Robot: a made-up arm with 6 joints. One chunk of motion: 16 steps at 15 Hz.
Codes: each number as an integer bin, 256 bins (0 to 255) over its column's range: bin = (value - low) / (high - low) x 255, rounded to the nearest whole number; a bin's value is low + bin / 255 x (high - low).
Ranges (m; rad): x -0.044..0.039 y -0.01..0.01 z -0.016..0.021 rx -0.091..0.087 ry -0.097..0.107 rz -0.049..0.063
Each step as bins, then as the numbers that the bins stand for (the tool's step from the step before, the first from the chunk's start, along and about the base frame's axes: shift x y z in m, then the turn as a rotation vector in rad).
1 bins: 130 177 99 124 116 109
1 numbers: -0.00169 0.00388 -0.00164 -0.00444 -0.00420 -0.00113
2 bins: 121 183 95 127 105 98
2 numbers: -0.00462 0.00435 -0.00222 -0.00235 -0.01300 -0.00596
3 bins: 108 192 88 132 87 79
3 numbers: -0.00885 0.00506 -0.00323 0.00114 -0.02740 -0.01430
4 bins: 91 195 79 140 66 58
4 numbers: -0.01438 0.00529 -0.00454 0.00673 -0.04420 -0.02353
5 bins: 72 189 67 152 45 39
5 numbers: -0.02056 0.00482 -0.00628 0.01510 -0.06100 -0.03187
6 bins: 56 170 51 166 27 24
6 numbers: -0.02577 0.00333 -0.00860 0.02487 -0.07540 -0.03846
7 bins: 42 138 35 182 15 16
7 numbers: -0.03033 0.00082 -0.01092 0.03604 -0.08500 -0.04197
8 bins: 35 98 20 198 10 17
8 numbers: -0.03261 -0.00231 -0.01310 0.04721 -0.08900 -0.04153
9 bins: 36 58 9 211 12 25
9 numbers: -0.03228 -0.00545 -0.01469 0.05629 -0.08740 -0.03802
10 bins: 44 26 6 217 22 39
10 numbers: -0.02968 -0.00796 -0.01513 0.06047 -0.07940 -0.03187
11 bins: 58 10 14 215 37 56
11 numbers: -0.02512 -0.00922 -0.01397 0.05908 -0.06740 -0.02440
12 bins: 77 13 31 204 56 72
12 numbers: -0.01894 -0.00898 -0.01150 0.05140 -0.05220 -0.01738
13 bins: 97 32 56 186 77 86
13 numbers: -0.01243 -0.00749 -0.00787 0.03884 -0.03540 -0.01123
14 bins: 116 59 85 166 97 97
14 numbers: -0.00624 -0.00537 -0.00367 0.02487 -0.01940 -0.00640
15 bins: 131 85 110 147 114 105
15 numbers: -0.00136 -0.00333 -0.00004 0.01161 -0.00580 -0.00288
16 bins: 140 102 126 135 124 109
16 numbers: 0.00157 -0.00200 0.00228 0.00324 0.00220 -0.00113
